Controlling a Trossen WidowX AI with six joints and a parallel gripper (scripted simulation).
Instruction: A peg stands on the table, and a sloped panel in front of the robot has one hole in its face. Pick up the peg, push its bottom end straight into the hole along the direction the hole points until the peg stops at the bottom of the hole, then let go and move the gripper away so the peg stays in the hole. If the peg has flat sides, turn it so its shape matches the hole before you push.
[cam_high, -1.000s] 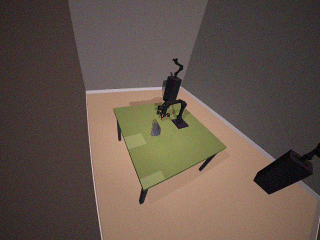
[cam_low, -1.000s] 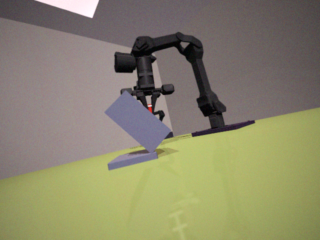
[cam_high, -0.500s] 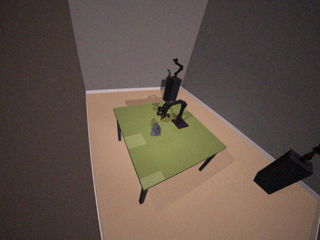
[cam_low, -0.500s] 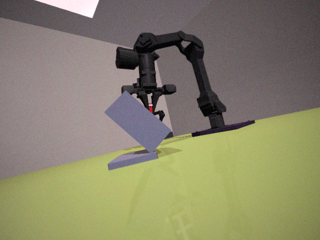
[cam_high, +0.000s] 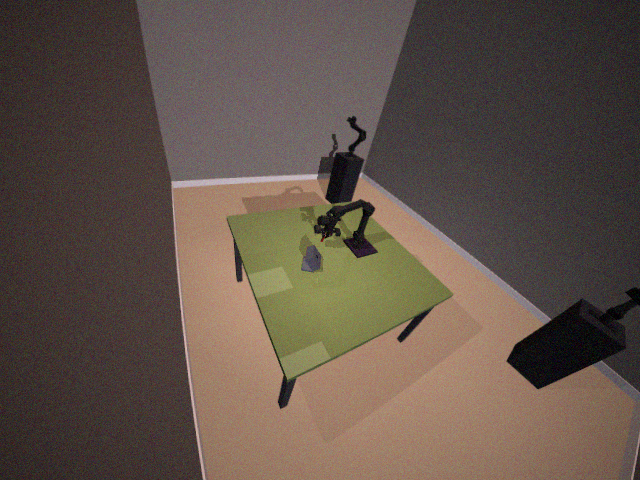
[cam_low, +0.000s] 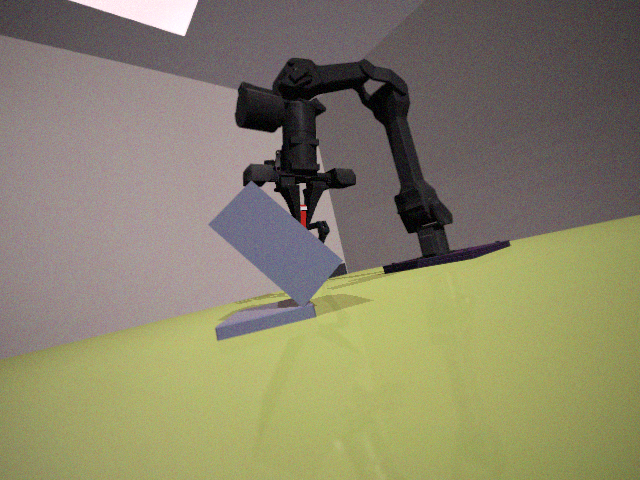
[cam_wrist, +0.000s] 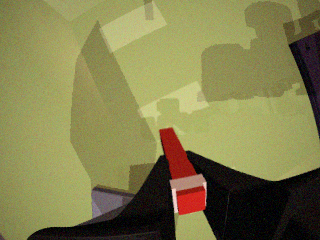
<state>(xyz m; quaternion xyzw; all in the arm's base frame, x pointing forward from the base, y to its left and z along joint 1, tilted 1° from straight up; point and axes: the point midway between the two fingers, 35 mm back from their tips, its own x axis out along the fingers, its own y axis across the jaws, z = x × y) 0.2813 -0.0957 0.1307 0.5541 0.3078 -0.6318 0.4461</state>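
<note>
Now: gripper tip 15 cm short of the grey-blue sloped panel, 10 cm to the right of it and 5 cm above it. Also, from my gripper tip: red square peg (2 cm above).
</note>
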